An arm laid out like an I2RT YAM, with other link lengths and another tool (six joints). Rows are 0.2 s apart.
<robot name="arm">
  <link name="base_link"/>
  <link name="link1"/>
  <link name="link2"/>
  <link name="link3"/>
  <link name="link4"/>
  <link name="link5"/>
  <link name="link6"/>
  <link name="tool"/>
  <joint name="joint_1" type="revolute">
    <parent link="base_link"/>
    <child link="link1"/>
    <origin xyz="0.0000 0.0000 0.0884"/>
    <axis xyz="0 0 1"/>
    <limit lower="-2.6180" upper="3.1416"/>
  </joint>
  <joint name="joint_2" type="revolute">
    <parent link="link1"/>
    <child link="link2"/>
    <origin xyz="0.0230 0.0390 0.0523" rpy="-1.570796 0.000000 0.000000"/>
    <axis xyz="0 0 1"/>
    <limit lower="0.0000" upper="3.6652"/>
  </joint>
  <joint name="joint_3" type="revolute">
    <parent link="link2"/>
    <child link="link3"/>
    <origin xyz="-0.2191 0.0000 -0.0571" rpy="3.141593 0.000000 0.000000"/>
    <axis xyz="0 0 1"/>
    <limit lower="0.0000" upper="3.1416"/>
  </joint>
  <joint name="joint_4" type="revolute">
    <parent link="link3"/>
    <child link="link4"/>
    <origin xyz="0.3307 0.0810 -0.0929"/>
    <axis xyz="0 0 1"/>
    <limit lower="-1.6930" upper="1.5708"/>
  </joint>
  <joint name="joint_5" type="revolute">
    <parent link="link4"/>
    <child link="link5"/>
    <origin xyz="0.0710 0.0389 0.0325" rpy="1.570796 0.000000 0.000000"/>
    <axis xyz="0 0 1"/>
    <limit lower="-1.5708" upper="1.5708"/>
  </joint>
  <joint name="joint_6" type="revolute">
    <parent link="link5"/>
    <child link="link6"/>
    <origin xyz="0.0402 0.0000 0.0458" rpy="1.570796 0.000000 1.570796"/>
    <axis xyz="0 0 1"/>
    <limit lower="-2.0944" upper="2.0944"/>
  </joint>
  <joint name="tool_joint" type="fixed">
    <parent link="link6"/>
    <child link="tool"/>
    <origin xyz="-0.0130 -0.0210 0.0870" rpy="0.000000 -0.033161 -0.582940"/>
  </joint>
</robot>
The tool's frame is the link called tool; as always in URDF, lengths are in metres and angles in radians.
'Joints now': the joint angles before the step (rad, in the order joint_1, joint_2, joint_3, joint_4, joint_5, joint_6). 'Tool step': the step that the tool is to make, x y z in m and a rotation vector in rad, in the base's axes. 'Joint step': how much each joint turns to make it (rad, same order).
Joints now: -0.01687 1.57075 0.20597 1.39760 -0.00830 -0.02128
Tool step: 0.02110 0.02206 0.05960 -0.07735 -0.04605 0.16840
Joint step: -0.00190 -0.29326 0.02819 -0.28035 -0.17419 -0.06754
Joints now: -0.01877 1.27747 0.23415 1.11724 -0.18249 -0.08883
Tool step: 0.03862 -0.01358 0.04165 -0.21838 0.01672 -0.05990
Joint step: -0.03557 -0.06616 0.16013 -0.27423 0.01357 -0.22322
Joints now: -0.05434 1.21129 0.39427 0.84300 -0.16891 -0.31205
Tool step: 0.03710 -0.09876 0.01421 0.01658 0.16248 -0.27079
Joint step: -0.18460 0.05291 0.19536 -0.30558 0.08678 -0.00251
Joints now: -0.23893 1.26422 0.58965 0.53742 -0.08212 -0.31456
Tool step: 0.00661 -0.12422 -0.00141 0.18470 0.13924 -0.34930
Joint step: -0.20498 0.13114 0.21475 -0.27235 0.11230 0.15655
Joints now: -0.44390 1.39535 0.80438 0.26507 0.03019 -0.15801
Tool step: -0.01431 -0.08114 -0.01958 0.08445 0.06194 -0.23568
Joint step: -0.12984 0.12807 0.11369 -0.08647 0.08257 0.07954
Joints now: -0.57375 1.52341 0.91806 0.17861 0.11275 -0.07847
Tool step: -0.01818 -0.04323 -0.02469 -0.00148 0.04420 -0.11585
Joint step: -0.07685 0.07883 0.02023 0.02429 0.04666 -0.00733
